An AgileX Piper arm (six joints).
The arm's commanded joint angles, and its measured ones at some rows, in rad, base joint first. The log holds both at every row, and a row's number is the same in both.
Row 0, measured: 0.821, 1.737, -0.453, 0.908, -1.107, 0.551
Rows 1 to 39, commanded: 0.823, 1.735, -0.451, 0.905, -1.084, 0.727; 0.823, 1.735, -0.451, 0.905, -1.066, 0.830; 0.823, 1.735, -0.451, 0.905, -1.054, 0.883; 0.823, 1.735, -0.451, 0.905, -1.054, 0.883; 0.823, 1.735, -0.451, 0.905, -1.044, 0.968; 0.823, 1.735, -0.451, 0.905, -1.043, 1.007; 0.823, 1.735, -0.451, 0.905, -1.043, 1.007; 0.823, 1.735, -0.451, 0.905, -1.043, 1.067; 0.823, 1.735, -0.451, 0.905, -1.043, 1.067; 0.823, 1.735, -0.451, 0.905, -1.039, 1.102; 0.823, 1.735, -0.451, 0.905, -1.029, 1.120; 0.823, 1.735, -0.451, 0.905, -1.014, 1.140; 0.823, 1.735, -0.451, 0.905, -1.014, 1.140; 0.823, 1.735, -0.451, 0.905, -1.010, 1.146; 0.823, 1.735, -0.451, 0.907, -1.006, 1.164; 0.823, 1.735, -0.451, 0.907, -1.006, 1.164; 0.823, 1.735, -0.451, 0.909, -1.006, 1.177; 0.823, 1.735, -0.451, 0.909, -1.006, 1.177; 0.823, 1.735, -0.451, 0.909, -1.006, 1.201; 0.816, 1.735, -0.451, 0.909, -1.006, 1.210; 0.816, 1.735, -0.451, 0.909, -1.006, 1.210; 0.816, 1.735, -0.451, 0.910, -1.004, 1.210; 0.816, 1.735, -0.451, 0.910, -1.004, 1.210; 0.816, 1.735, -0.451, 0.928, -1.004, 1.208; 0.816, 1.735, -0.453, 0.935, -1.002, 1.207; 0.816, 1.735, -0.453, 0.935, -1.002, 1.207; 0.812, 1.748, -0.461, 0.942, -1.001, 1.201; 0.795, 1.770, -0.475, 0.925, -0.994, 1.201; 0.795, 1.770, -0.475, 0.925, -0.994, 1.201; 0.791, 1.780, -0.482, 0.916, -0.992, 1.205; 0.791, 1.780, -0.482, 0.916, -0.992, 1.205; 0.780, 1.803, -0.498, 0.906, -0.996, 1.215; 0.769, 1.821, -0.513, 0.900, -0.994, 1.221; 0.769, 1.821, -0.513, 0.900, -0.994, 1.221; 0.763, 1.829, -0.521, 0.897, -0.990, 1.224; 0.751, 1.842, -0.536, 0.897, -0.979, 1.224; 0.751, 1.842, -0.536, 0.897, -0.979, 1.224; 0.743, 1.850, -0.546, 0.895, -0.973, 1.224; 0.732, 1.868, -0.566, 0.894, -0.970, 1.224
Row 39, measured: 0.750, 1.849, -0.538, 0.907, -0.983, 1.218
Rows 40 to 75, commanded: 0.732, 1.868, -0.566, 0.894, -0.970, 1.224; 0.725, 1.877, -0.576, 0.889, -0.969, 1.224; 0.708, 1.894, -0.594, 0.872, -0.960, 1.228; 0.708, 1.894, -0.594, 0.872, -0.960, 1.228; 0.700, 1.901, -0.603, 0.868, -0.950, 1.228; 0.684, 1.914, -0.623, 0.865, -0.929, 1.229; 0.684, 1.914, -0.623, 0.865, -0.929, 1.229; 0.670, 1.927, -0.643, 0.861, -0.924, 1.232; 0.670, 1.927, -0.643, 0.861, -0.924, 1.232; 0.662, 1.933, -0.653, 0.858, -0.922, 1.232; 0.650, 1.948, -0.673, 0.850, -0.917, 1.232; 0.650, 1.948, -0.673, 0.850, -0.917, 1.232; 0.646, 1.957, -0.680, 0.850, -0.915, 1.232; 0.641, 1.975, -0.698, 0.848, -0.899, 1.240; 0.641, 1.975, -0.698, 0.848, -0.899, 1.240; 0.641, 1.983, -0.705, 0.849, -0.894, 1.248; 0.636, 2.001, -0.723, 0.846, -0.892, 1.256; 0.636, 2.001, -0.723, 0.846, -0.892, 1.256; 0.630, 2.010, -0.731, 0.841, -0.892, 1.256; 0.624, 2.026, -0.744, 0.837, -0.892, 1.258; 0.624, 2.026, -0.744, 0.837, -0.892, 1.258; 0.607, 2.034, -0.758, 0.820, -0.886, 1.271; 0.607, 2.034, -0.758, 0.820, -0.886, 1.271; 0.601, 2.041, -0.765, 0.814, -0.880, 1.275; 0.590, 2.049, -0.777, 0.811, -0.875, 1.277; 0.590, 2.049, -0.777, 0.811, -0.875, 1.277; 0.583, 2.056, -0.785, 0.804, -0.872, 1.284; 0.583, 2.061, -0.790, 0.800, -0.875, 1.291; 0.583, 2.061, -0.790, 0.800, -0.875, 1.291; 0.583, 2.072, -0.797, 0.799, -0.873, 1.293; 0.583, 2.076, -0.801, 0.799, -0.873, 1.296; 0.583, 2.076, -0.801, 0.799, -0.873, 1.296; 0.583, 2.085, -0.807, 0.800, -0.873, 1.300; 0.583, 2.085, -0.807, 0.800, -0.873, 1.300; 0.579, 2.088, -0.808, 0.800, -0.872, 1.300; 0.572, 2.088, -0.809, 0.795, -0.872, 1.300
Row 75, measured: 0.584, 2.086, -0.797, 0.805, -0.876, 1.292
